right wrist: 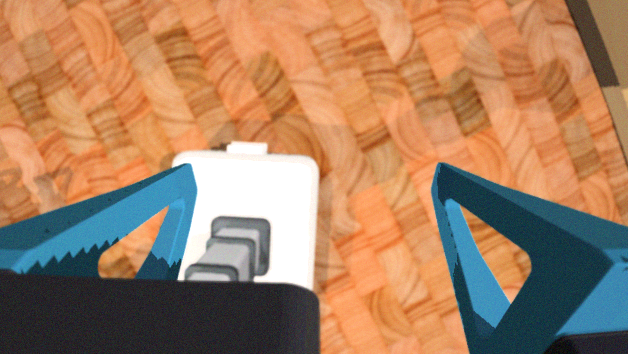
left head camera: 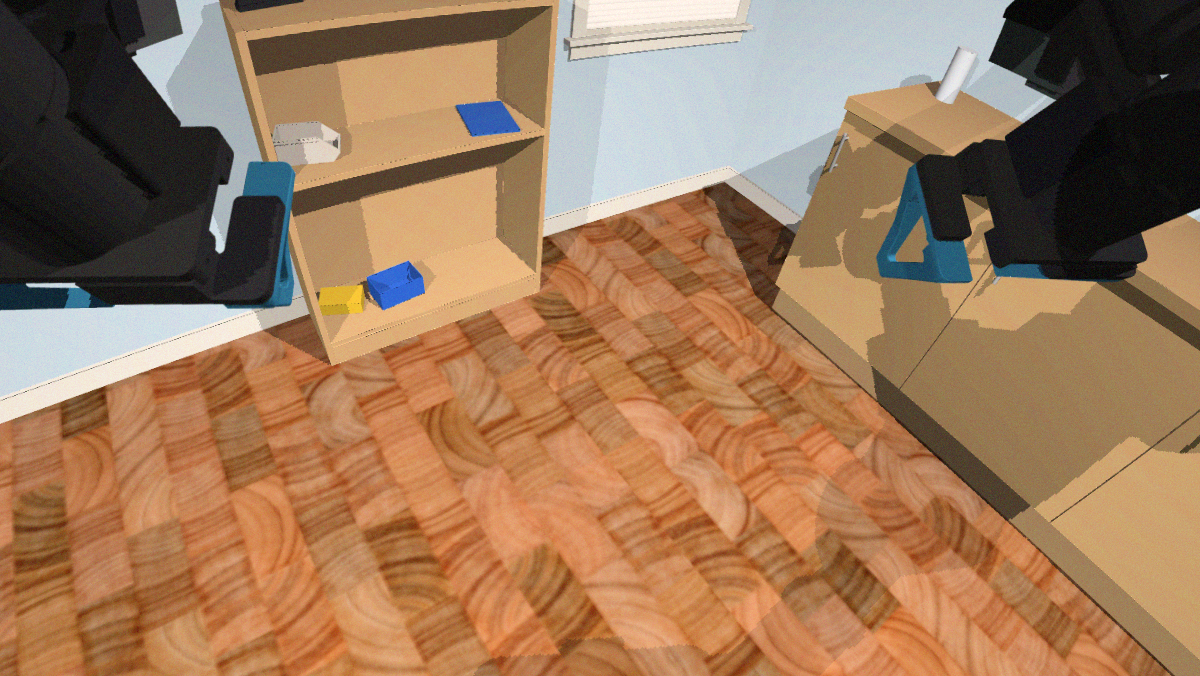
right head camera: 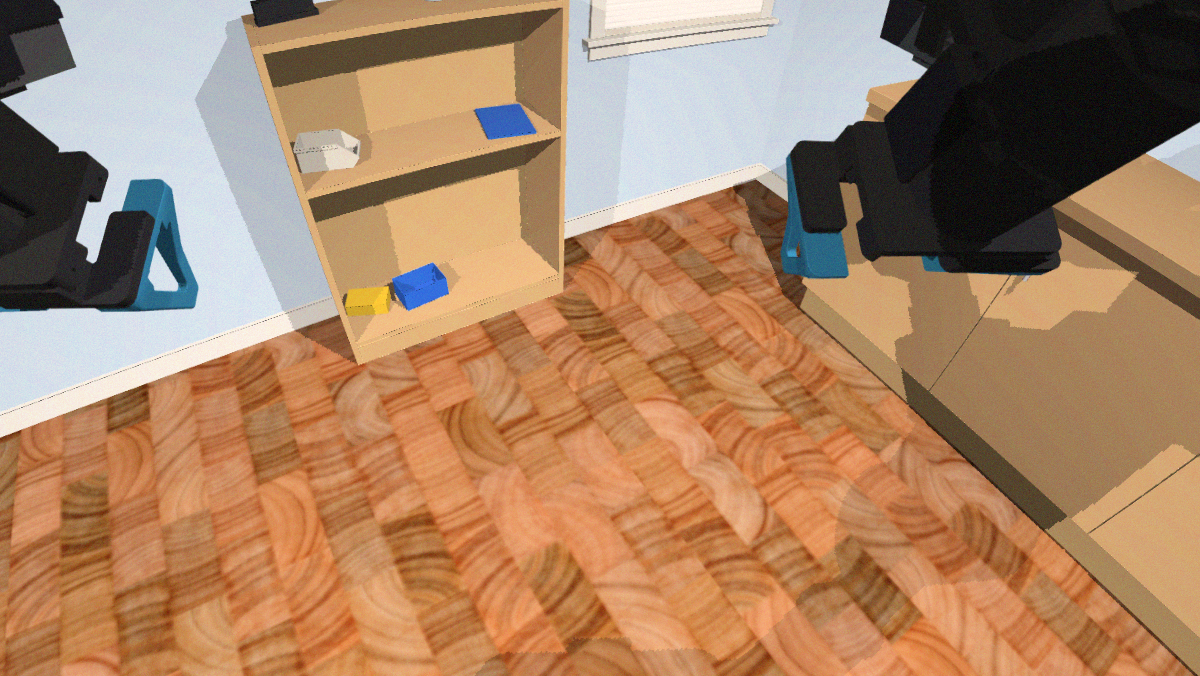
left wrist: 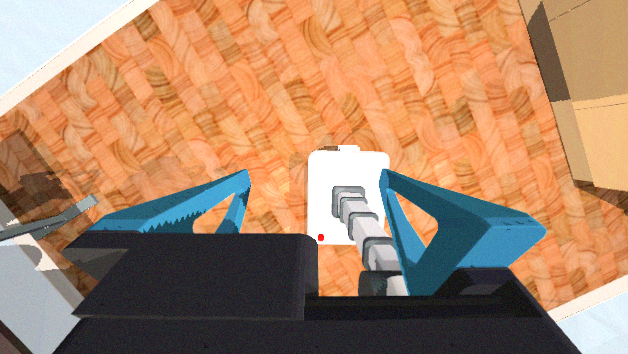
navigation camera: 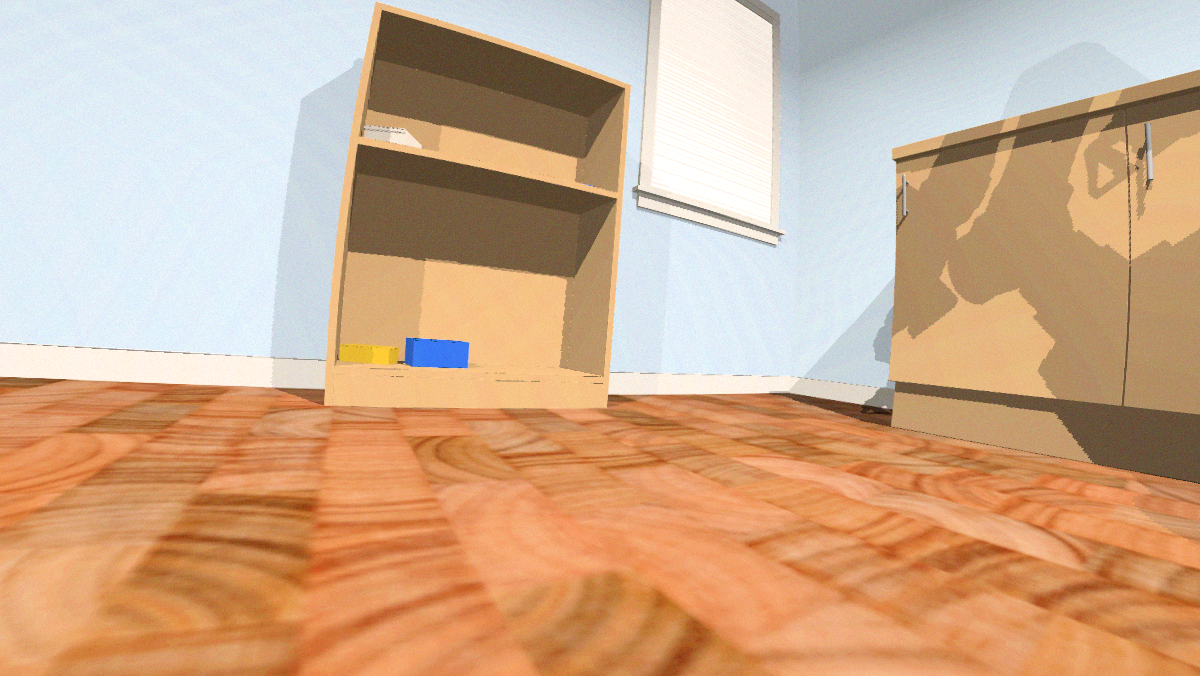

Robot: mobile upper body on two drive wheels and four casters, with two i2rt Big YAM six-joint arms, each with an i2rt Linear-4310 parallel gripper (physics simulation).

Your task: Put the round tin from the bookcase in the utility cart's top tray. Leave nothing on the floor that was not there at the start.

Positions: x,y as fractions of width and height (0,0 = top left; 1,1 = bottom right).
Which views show my left gripper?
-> The left head camera view, the right head camera view and the left wrist view only.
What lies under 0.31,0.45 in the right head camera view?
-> A yellow box.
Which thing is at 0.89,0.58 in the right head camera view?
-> A tan cabinet.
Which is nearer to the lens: the blue book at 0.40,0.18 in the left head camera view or the blue bin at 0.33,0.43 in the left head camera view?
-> The blue book.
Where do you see a window with blinds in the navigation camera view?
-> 0.59,0.18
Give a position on a wooden bookcase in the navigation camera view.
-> At 0.44,0.43
